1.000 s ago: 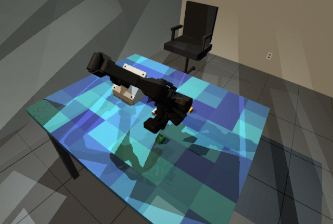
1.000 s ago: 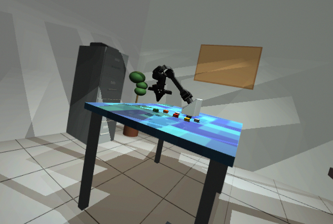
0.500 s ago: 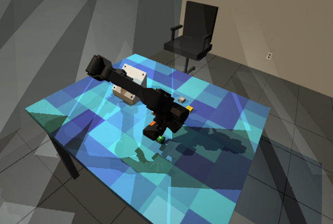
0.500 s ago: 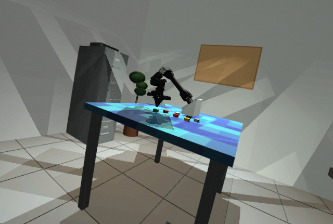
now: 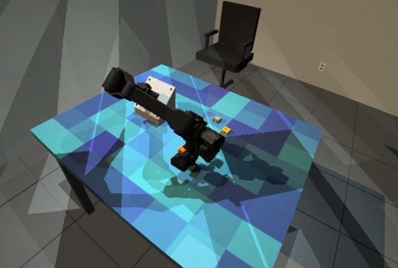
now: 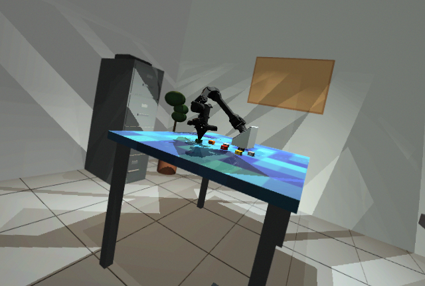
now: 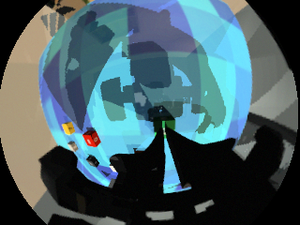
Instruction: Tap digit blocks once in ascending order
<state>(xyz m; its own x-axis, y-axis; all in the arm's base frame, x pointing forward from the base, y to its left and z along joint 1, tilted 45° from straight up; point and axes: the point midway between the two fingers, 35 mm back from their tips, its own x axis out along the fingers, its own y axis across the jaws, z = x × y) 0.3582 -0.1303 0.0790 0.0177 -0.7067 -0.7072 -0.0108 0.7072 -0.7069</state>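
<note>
Right now the green block is 10 mm below my gripper tip. The rest, counted from my gripper tip: red block 30 mm behind, 160 mm to the left, 10 mm below; then white block 130 mm behind, 120 mm to the left, 10 mm below; then orange block 80 mm behind, 40 mm to the left, 10 mm below.
</note>
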